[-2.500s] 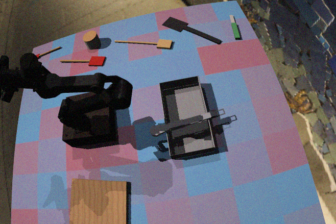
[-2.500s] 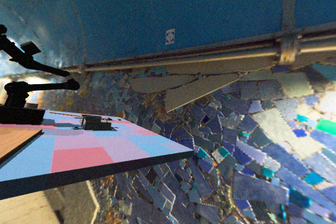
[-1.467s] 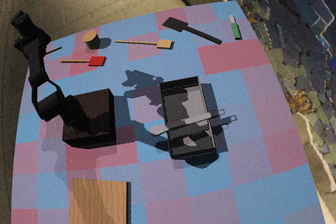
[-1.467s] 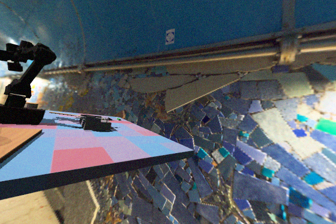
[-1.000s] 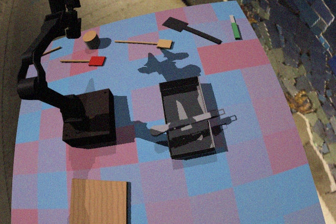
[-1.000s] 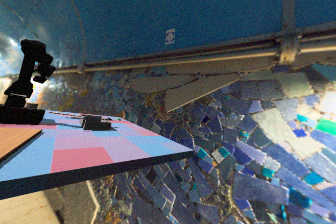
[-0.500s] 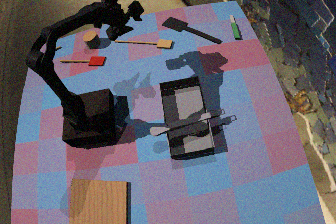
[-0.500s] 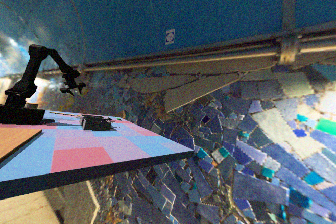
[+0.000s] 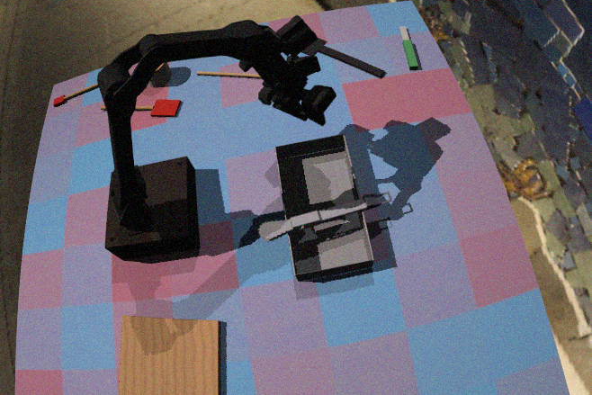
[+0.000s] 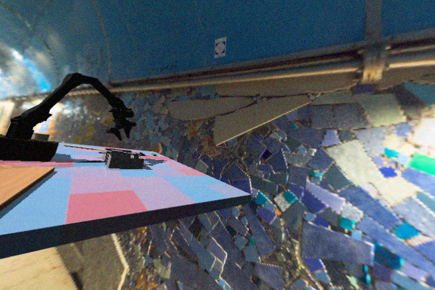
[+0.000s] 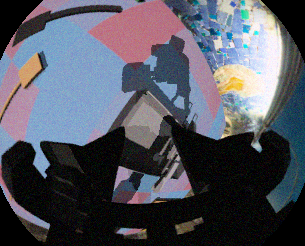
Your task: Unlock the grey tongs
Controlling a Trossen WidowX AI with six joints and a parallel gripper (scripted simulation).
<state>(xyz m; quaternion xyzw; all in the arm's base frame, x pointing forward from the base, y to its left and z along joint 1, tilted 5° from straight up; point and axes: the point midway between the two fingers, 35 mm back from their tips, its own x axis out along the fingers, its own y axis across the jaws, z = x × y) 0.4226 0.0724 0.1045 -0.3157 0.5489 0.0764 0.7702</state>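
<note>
The roasting tin is 4 cm behind my gripper tip, 14 cm to the right of it and 10 cm below it. Also, from my gripper tip: green-handled tool: 37 cm ahead, 26 cm to the left, 12 cm below; black spatula: 13 cm ahead, 32 cm to the left, 13 cm below; red spatula: 42 cm behind, 33 cm to the left, 12 cm below.
</note>
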